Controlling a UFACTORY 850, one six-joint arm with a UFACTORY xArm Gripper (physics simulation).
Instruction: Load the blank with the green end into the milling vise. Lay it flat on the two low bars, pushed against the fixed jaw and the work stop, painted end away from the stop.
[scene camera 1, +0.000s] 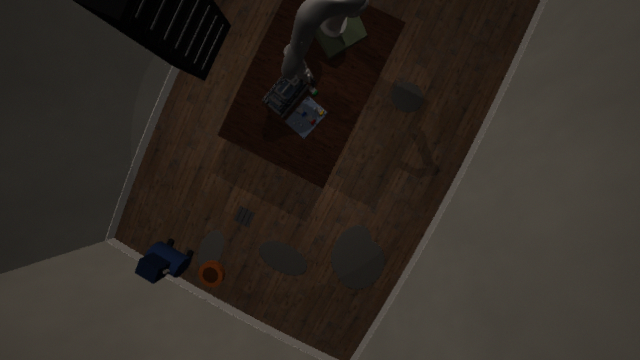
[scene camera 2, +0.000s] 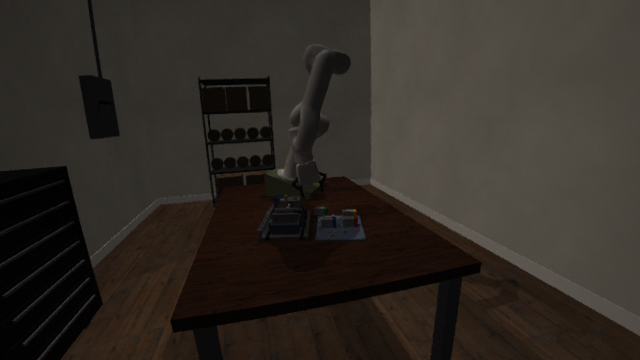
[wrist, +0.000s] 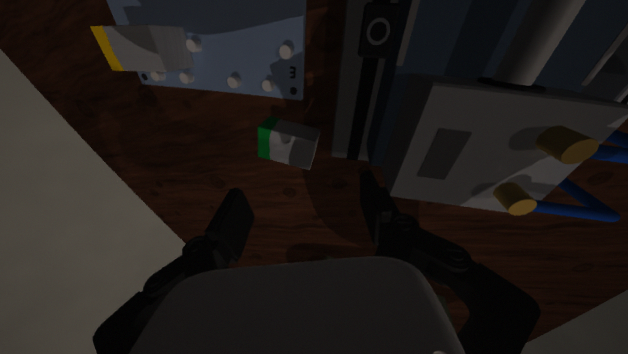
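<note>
The blank with the green end (scene camera 1: 313, 92) (scene camera 2: 320, 211) (wrist: 292, 143) lies on the wooden table, in the gap beside the vise and the pegged plate. In the wrist view its green end points left. The milling vise (scene camera 1: 287, 92) (scene camera 2: 286, 225) (wrist: 465, 150) stands to the right of the blank in the wrist view. Its two low bars, fixed jaw and work stop cannot be clearly told apart. My gripper (scene camera 2: 311, 191) (wrist: 302, 195) is open and empty, above the table, with the blank ahead of its fingertips in the wrist view. In scene camera 1 the arm largely hides the gripper.
The pale blue pegged plate (scene camera 1: 304, 132) (scene camera 2: 350, 236) (wrist: 250, 55) bears a yellow-ended blank (scene camera 2: 349, 213) (wrist: 145, 47), a blue-ended blank (scene camera 2: 328, 222) and a red-ended blank (scene camera 2: 349, 222). Brass fittings (wrist: 515, 199) with blue hoses (wrist: 575, 208) stick out of the vise's end.
</note>
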